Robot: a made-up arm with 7 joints.
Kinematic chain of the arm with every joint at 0, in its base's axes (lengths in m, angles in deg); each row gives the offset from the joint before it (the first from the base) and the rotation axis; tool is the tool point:
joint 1: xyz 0 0 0 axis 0 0.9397 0.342
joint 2: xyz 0 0 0 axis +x
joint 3: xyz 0 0 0 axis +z
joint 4: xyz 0.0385 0 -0.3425 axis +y
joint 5: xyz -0.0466 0 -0.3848 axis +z
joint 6: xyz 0 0 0 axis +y
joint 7: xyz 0 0 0 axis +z
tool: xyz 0 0 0
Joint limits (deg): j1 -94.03..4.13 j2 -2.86..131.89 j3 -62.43..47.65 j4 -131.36..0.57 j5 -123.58..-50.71 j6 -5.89..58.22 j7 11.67..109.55
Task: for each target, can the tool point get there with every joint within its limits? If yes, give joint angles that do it. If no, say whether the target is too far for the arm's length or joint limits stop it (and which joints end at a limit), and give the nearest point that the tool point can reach.
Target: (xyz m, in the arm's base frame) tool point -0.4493 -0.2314 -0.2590
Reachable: no: joint limits stop it (at a limit: joint 1, joint 2, joint 3, joint 4) | nearest point -0.3077 -0.0606 0.2122 | short by 0.521 m
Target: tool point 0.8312 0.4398 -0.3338
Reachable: no: too far | nearest point 0.6100 0.3227 -0.2450 | short by 0.266 m
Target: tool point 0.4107 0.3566 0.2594
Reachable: yes | joints -37.06 103.77 -14.46 -82.70 -98.12 25.73 51.81
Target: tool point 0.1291 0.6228 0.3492
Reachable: yes | joints -53.68 101.42 22.38 -28.80 -83.59 48.78 64.74
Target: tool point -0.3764 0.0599 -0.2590
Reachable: no: joint limits stop it (at a limit: joint 1, joint 2, joint 3, joint 4) | nearest point -0.3077 -0.0606 0.2122 | short by 0.491 m
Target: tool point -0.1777 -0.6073 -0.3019
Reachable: no: joint limits stop it (at a limit: joint 1, joint 2, joint 3) | nearest point 0.1845 -0.3897 -0.3371 | short by 0.424 m
